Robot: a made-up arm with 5 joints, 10 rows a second.
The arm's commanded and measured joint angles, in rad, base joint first. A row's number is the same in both.
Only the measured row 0 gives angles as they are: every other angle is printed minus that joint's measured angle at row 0.
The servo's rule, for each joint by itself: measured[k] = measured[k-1] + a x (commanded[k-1-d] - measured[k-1]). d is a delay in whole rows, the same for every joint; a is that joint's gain. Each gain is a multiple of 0.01, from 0.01 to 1. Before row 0 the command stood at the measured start. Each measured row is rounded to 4 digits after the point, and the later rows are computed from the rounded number. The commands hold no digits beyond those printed.
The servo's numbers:
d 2
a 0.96 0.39 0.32 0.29 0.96
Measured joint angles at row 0: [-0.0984, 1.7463, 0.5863, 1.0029, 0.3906]
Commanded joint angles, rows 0 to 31: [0.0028, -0.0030, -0.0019, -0.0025, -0.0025]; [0.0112, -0.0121, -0.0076, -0.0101, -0.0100]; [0.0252, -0.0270, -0.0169, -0.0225, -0.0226]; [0.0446, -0.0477, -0.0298, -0.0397, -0.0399]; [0.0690, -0.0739, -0.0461, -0.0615, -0.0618]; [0.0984, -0.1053, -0.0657, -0.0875, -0.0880]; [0.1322, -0.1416, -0.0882, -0.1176, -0.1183]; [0.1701, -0.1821, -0.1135, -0.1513, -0.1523]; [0.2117, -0.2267, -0.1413, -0.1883, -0.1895]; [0.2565, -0.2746, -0.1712, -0.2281, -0.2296]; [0.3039, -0.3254, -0.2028, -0.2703, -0.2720]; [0.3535, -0.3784, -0.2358, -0.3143, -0.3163]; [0.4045, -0.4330, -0.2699, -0.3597, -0.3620]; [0.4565, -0.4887, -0.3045, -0.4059, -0.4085]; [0.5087, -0.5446, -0.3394, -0.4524, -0.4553]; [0.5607, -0.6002, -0.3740, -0.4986, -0.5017]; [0.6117, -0.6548, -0.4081, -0.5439, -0.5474]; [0.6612, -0.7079, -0.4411, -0.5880, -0.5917]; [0.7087, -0.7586, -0.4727, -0.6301, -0.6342]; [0.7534, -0.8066, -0.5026, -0.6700, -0.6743]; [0.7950, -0.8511, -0.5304, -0.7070, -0.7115]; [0.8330, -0.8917, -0.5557, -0.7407, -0.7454]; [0.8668, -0.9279, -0.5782, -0.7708, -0.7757]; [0.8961, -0.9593, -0.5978, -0.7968, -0.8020]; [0.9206, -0.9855, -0.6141, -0.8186, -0.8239]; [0.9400, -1.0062, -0.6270, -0.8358, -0.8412]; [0.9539, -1.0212, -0.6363, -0.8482, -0.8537]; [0.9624, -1.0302, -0.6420, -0.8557, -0.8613]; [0.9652, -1.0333, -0.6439, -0.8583, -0.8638]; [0.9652, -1.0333, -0.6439, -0.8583, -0.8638]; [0.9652, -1.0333, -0.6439, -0.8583, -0.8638]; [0.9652, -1.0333, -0.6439, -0.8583, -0.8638]
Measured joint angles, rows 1 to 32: [0.0000, 0.0000, 0.0000, 0.0000, 0.0000]; [0.0000, 0.0000, 0.0000, 0.0000, 0.0000]; [0.0027, -0.0012, -0.0006, -0.0007, -0.0024]; [0.0109, -0.0055, -0.0028, -0.0034, -0.0097]; [0.0246, -0.0139, -0.0073, -0.0089, -0.0221]; [0.0438, -0.0271, -0.0145, -0.0178, -0.0392]; [0.0680, -0.0454, -0.0246, -0.0305, -0.0609]; [0.0972, -0.0688, -0.0378, -0.0470, -0.0869]; [0.1308, -0.0972, -0.0539, -0.0675, -0.1170]; [0.1685, -0.1303, -0.0730, -0.0918, -0.1509]; [0.2100, -0.1679, -0.0949, -0.1198, -0.1880]; [0.2546, -0.2095, -0.1193, -0.1512, -0.2279]; [0.3019, -0.2547, -0.1460, -0.1857, -0.2702]; [0.3514, -0.3029, -0.1747, -0.2230, -0.3145]; [0.4024, -0.3536, -0.2052, -0.2626, -0.3601]; [0.4543, -0.4063, -0.2370, -0.3042, -0.4066]; [0.5065, -0.4602, -0.2698, -0.3472, -0.4534]; [0.5585, -0.5148, -0.3031, -0.3911, -0.4998]; [0.6096, -0.5694, -0.3367, -0.4354, -0.5455]; [0.6591, -0.6234, -0.3701, -0.4797, -0.5899]; [0.7067, -0.6761, -0.4029, -0.5233, -0.6324]; [0.7515, -0.7270, -0.4348, -0.5658, -0.6726]; [0.7933, -0.7754, -0.4654, -0.6067, -0.7099]; [0.8314, -0.8208, -0.4943, -0.6456, -0.7440]; [0.8654, -0.8626, -0.5211, -0.6819, -0.7744]; [0.8949, -0.9003, -0.5456, -0.7152, -0.8009]; [0.9196, -0.9335, -0.5675, -0.7452, -0.8230]; [0.9392, -0.9619, -0.5865, -0.7715, -0.8405]; [0.9533, -0.9850, -0.6024, -0.7937, -0.8532]; [0.9620, -1.0026, -0.6151, -0.8117, -0.8610]; [0.9651, -1.0146, -0.6243, -0.8252, -0.8637]; [0.9652, -1.0219, -0.6306, -0.8348, -0.8638]
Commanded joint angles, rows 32 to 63: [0.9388, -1.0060, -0.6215, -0.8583, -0.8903]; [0.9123, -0.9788, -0.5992, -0.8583, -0.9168]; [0.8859, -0.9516, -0.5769, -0.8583, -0.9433]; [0.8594, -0.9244, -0.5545, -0.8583, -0.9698]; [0.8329, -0.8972, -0.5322, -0.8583, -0.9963]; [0.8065, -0.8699, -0.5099, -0.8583, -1.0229]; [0.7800, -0.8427, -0.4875, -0.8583, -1.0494]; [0.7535, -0.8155, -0.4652, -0.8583, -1.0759]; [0.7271, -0.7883, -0.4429, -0.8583, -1.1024]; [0.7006, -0.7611, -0.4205, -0.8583, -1.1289]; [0.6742, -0.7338, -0.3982, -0.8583, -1.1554]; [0.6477, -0.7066, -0.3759, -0.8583, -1.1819]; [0.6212, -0.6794, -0.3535, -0.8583, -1.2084]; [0.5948, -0.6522, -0.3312, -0.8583, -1.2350]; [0.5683, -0.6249, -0.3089, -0.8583, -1.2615]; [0.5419, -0.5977, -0.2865, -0.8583, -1.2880]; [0.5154, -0.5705, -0.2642, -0.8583, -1.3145]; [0.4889, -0.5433, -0.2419, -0.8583, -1.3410]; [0.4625, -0.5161, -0.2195, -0.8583, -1.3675]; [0.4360, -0.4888, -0.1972, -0.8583, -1.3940]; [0.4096, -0.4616, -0.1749, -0.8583, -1.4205]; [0.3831, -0.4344, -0.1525, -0.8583, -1.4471]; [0.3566, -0.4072, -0.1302, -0.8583, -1.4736]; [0.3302, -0.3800, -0.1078, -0.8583, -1.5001]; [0.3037, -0.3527, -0.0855, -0.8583, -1.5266]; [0.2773, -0.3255, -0.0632, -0.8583, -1.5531]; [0.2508, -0.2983, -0.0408, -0.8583, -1.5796]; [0.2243, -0.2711, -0.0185, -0.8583, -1.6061]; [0.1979, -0.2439, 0.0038, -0.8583, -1.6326]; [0.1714, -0.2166, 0.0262, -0.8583, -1.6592]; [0.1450, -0.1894, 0.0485, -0.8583, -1.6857]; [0.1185, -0.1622, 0.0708, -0.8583, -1.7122]
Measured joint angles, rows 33 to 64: [0.9652, -1.0263, -0.6349, -0.8416, -0.8638]; [0.9652, -1.0290, -0.6378, -0.8464, -0.8638]; [0.9399, -1.0200, -0.6326, -0.8499, -0.8892]; [0.9134, -1.0039, -0.6219, -0.8523, -0.9157]; [0.8870, -0.9835, -0.6075, -0.8540, -0.9422]; [0.8605, -0.9605, -0.5905, -0.8552, -0.9687]; [0.8340, -0.9358, -0.5718, -0.8561, -0.9952]; [0.8076, -0.9101, -0.5520, -0.8567, -1.0218]; [0.7811, -0.8838, -0.5314, -0.8572, -1.0483]; [0.7546, -0.8572, -0.5102, -0.8575, -1.0748]; [0.7282, -0.8303, -0.4887, -0.8577, -1.1013]; [0.7017, -0.8033, -0.4669, -0.8579, -1.1278]; [0.6753, -0.7762, -0.4449, -0.8580, -1.1543]; [0.6488, -0.7491, -0.4228, -0.8581, -1.1808]; [0.6223, -0.7219, -0.4006, -0.8582, -1.2073]; [0.5959, -0.6947, -0.3784, -0.8582, -1.2339]; [0.5694, -0.6675, -0.3562, -0.8582, -1.2604]; [0.5430, -0.6403, -0.3339, -0.8582, -1.2869]; [0.5165, -0.6131, -0.3116, -0.8582, -1.3134]; [0.4900, -0.5859, -0.2893, -0.8582, -1.3399]; [0.4636, -0.5587, -0.2670, -0.8582, -1.3664]; [0.4371, -0.5314, -0.2447, -0.8582, -1.3929]; [0.4107, -0.5042, -0.2224, -0.8582, -1.4194]; [0.3842, -0.4770, -0.2000, -0.8582, -1.4460]; [0.3577, -0.4498, -0.1777, -0.8582, -1.4725]; [0.3313, -0.4226, -0.1553, -0.8582, -1.4990]; [0.3048, -0.3953, -0.1330, -0.8582, -1.5255]; [0.2784, -0.3681, -0.1107, -0.8582, -1.5520]; [0.2519, -0.3409, -0.0883, -0.8582, -1.5785]; [0.2254, -0.3137, -0.0660, -0.8582, -1.6050]; [0.1990, -0.2865, -0.0437, -0.8582, -1.6315]; [0.1725, -0.2592, -0.0213, -0.8582, -1.6581]
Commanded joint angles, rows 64 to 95: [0.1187, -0.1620, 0.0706, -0.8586, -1.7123]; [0.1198, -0.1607, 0.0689, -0.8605, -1.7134]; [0.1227, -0.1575, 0.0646, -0.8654, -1.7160]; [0.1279, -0.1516, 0.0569, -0.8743, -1.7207]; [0.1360, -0.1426, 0.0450, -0.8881, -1.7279]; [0.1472, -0.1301, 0.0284, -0.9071, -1.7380]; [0.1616, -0.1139, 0.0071, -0.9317, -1.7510]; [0.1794, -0.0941, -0.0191, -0.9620, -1.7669]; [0.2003, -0.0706, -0.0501, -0.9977, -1.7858]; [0.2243, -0.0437, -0.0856, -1.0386, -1.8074]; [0.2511, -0.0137, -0.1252, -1.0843, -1.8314]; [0.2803, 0.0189, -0.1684, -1.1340, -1.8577]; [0.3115, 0.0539, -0.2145, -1.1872, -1.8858]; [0.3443, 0.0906, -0.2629, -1.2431, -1.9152]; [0.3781, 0.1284, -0.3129, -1.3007, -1.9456]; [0.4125, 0.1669, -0.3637, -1.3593, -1.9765]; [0.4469, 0.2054, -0.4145, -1.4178, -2.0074]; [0.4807, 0.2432, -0.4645, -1.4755, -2.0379]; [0.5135, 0.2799, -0.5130, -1.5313, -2.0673]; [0.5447, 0.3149, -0.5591, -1.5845, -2.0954]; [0.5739, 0.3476, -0.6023, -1.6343, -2.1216]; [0.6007, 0.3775, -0.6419, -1.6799, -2.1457]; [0.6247, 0.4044, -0.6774, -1.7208, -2.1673]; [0.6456, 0.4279, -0.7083, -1.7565, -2.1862]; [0.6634, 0.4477, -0.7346, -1.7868, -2.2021]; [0.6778, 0.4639, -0.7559, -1.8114, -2.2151]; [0.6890, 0.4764, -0.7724, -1.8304, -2.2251]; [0.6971, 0.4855, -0.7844, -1.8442, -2.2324]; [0.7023, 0.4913, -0.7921, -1.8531, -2.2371]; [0.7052, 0.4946, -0.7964, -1.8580, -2.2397]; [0.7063, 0.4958, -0.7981, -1.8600, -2.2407]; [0.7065, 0.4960, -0.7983, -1.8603, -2.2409]
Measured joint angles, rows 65 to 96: [0.1461, -0.2320, 0.0010, -0.8582, -1.6846]; [0.1196, -0.2048, 0.0233, -0.8582, -1.7111]; [0.1187, -0.1881, 0.0384, -0.8583, -1.7123]; [0.1198, -0.1774, 0.0482, -0.8589, -1.7134]; [0.1226, -0.1696, 0.0534, -0.8608, -1.7159]; [0.1277, -0.1626, 0.0545, -0.8647, -1.7205]; [0.1357, -0.1548, 0.0515, -0.8715, -1.7276]; [0.1467, -0.1452, 0.0441, -0.8818, -1.7376]; [0.1610, -0.1330, 0.0323, -0.8963, -1.7505]; [0.1787, -0.1178, 0.0159, -0.9154, -1.7662]; [0.1994, -0.0994, -0.0052, -0.9393, -1.7850]; [0.2233, -0.0777, -0.0309, -0.9681, -1.8065]; [0.2500, -0.0527, -0.0611, -1.0018, -1.8304]; [0.2791, -0.0248, -0.0954, -1.0401, -1.8566]; [0.3102, 0.0059, -0.1335, -1.0828, -1.8846]; [0.3429, 0.0389, -0.1749, -1.1293, -1.9140]; [0.3767, 0.0738, -0.2191, -1.1790, -1.9443]; [0.4111, 0.1101, -0.2654, -1.2313, -1.9752]; [0.4455, 0.1473, -0.3131, -1.2854, -2.0061]; [0.4793, 0.1847, -0.3615, -1.3405, -2.0366]; [0.5121, 0.2218, -0.4100, -1.3958, -2.0661]; [0.5434, 0.2581, -0.4577, -1.4505, -2.0942]; [0.5727, 0.2930, -0.5040, -1.5038, -2.1205]; [0.5996, 0.3260, -0.5481, -1.5549, -2.1447]; [0.6237, 0.3566, -0.5895, -1.6030, -2.1664]; [0.6447, 0.3844, -0.6275, -1.6475, -2.1854]; [0.6627, 0.4091, -0.6618, -1.6879, -2.2014]; [0.6772, 0.4305, -0.6919, -1.7237, -2.2146]; [0.6885, 0.4484, -0.7177, -1.7546, -2.2247]; [0.6968, 0.4629, -0.7390, -1.7806, -2.2321]; [0.7021, 0.4740, -0.7560, -1.8016, -2.2369]; [0.7051, 0.4820, -0.7689, -1.8180, -2.2396]
